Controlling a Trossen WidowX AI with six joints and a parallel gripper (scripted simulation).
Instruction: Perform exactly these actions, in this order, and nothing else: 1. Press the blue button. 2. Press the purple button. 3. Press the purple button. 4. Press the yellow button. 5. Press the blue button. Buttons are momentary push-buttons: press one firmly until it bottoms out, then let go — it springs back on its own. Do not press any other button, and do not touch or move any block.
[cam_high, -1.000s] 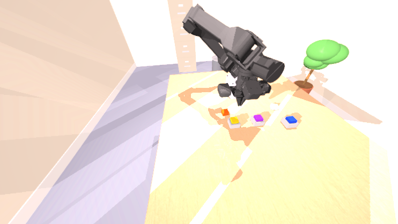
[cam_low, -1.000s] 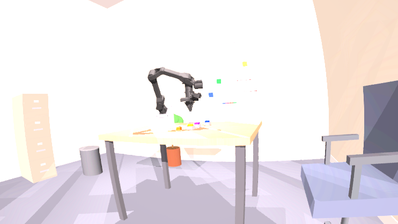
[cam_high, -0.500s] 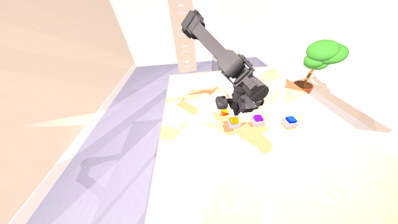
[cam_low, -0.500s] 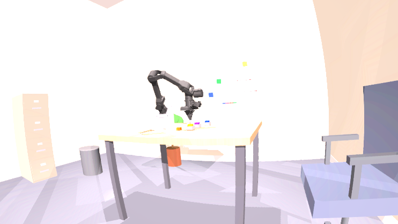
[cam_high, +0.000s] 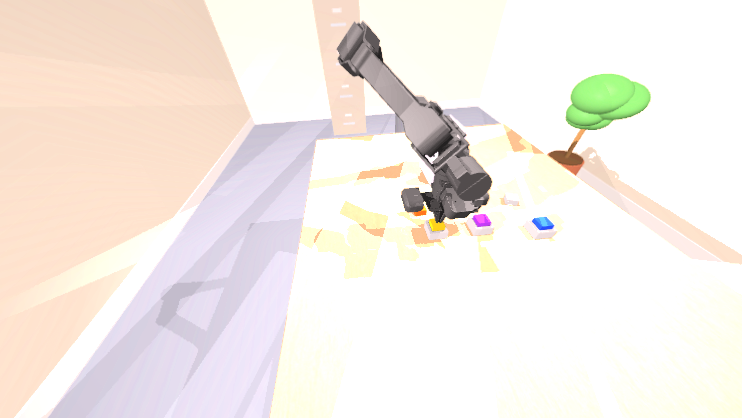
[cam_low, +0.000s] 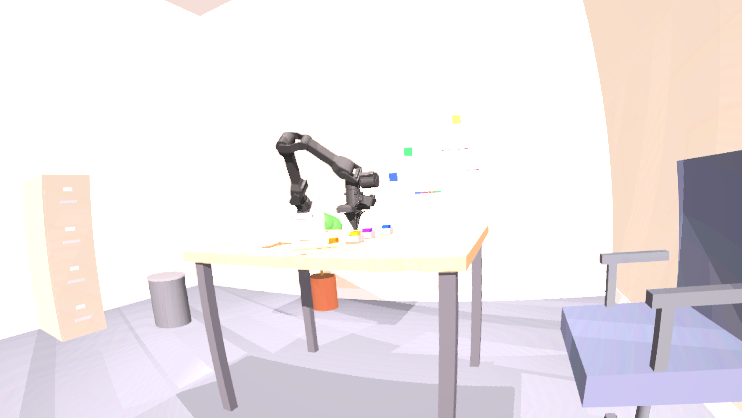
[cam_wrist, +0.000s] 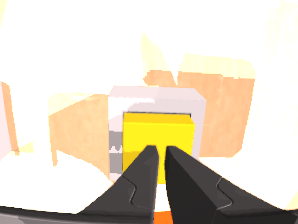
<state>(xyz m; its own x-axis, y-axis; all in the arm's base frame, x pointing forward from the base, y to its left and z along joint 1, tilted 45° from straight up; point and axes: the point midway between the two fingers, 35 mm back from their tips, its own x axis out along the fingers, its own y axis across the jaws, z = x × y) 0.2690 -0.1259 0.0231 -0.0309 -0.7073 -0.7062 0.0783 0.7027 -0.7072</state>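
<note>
Right now the yellow button is 1 cm below my gripper tip. Also, from my gripper tip: orange block (9 cm behind, 3 cm below, 2 cm to the right); blue button (26 cm to the left, 5 cm ahead, 1 cm below); purple button (12 cm to the left, 1 cm below, 1 cm ahead).
</note>
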